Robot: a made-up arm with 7 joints. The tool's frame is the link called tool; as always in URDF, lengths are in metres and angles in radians. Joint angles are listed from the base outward.
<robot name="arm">
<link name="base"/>
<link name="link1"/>
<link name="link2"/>
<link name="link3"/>
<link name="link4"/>
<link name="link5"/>
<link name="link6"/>
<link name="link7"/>
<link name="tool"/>
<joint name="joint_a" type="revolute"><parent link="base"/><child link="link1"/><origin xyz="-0.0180 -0.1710 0.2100"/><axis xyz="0 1 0"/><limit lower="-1.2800" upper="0.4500"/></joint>
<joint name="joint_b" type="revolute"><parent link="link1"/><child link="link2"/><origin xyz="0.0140 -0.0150 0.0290"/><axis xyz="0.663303 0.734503 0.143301"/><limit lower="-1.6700" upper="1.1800"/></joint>
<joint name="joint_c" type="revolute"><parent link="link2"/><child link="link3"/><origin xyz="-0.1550 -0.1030 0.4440"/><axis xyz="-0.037 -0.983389 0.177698"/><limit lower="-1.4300" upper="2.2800"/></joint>
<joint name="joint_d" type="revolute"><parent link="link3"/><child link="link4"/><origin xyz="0.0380 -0.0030 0.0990"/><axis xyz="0 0 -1"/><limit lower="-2.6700" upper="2.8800"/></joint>
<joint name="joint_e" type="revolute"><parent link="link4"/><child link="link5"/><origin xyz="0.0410 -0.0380 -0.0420"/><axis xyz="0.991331 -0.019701 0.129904"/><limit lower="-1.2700" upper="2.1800"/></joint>
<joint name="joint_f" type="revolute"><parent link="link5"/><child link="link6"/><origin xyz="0.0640 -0.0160 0.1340"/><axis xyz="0 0 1"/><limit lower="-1.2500" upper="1.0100"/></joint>
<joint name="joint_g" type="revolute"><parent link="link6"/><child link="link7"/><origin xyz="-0.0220 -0.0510 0.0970"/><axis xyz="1 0 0"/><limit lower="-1.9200" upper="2.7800"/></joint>
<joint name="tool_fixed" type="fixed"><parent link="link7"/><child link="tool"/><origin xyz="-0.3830 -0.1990 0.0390" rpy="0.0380 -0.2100 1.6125"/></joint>
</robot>
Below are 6 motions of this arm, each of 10 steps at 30 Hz.
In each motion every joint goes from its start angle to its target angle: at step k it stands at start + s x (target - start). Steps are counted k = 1, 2, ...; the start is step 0. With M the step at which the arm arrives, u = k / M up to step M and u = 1 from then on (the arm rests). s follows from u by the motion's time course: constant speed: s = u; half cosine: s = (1 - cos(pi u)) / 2; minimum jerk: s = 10 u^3 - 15 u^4 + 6 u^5.
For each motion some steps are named. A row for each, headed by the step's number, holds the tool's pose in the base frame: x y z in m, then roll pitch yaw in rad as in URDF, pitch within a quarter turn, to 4 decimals.
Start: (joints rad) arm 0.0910 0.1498 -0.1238 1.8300 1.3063 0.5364 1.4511
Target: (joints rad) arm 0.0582 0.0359 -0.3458 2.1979 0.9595 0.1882 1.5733
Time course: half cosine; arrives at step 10
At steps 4, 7, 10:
4: -0.2253 -0.0668 0.5435 -2.5475 -0.6261 2.8223
7: -0.1576 0.0018 0.5902 -2.5612 -0.7312 2.5264
10: -0.1153 0.0192 0.6029 -2.5510 -0.7619 2.3687

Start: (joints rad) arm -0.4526 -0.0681 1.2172 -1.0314 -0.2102 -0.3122 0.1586
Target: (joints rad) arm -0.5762 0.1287 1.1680 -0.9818 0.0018 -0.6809 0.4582
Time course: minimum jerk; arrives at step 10
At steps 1, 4, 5, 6, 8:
1: -0.6679 -0.6551 0.5534 -1.5572 0.9886 1.7523
4: -0.6205 -0.6756 0.5117 -1.3886 0.8206 2.0231
5: -0.5953 -0.6818 0.4848 -1.3355 0.7130 2.1441
6: -0.5728 -0.6835 0.4570 -1.3058 0.6031 2.2483
8: -0.5463 -0.6788 0.4174 -1.2932 0.4463 2.3793

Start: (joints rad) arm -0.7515 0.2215 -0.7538 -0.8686 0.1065 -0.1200 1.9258
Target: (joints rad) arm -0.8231 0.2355 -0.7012 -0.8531 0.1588 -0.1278 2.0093
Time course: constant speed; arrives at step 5
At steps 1, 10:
1: -0.5110 -0.6215 0.5746 -3.0722 -0.6675 -0.8458
10: -0.5388 -0.6162 0.5505 -2.9997 -0.6158 -0.8907

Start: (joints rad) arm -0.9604 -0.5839 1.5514 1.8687 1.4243 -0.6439 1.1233
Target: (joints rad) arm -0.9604 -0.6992 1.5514 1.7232 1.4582 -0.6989 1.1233
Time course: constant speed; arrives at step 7
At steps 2, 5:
2: -0.3324 0.1548 -0.0391 -0.7589 0.5221 -0.6600
5: -0.2993 0.1417 -0.0636 -0.7712 0.4541 -0.7492

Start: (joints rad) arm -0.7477 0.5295 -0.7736 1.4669 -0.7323 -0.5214 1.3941
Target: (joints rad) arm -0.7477 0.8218 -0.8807 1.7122 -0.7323 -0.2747 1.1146
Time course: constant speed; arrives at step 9
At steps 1, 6, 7, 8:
1: -0.2115 -0.1534 0.6498 -0.1700 -0.3748 0.0485
6: -0.1280 -0.1932 0.7236 -0.0401 -0.0204 0.0277
7: -0.1074 -0.2012 0.7356 -0.0183 0.0504 0.0303
8: -0.0857 -0.2091 0.7463 0.0028 0.1209 0.0347

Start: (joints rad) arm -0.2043 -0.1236 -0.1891 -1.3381 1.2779 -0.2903 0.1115
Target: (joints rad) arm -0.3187 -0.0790 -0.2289 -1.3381 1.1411 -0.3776 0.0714
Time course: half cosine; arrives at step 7
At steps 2, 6, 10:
2: -0.0091 -0.6665 0.6507 0.8822 -1.3439 2.0118
6: -0.0512 -0.6873 0.6937 0.5899 -1.2023 2.2570
10: -0.0544 -0.6885 0.6964 0.5778 -1.1927 2.2656

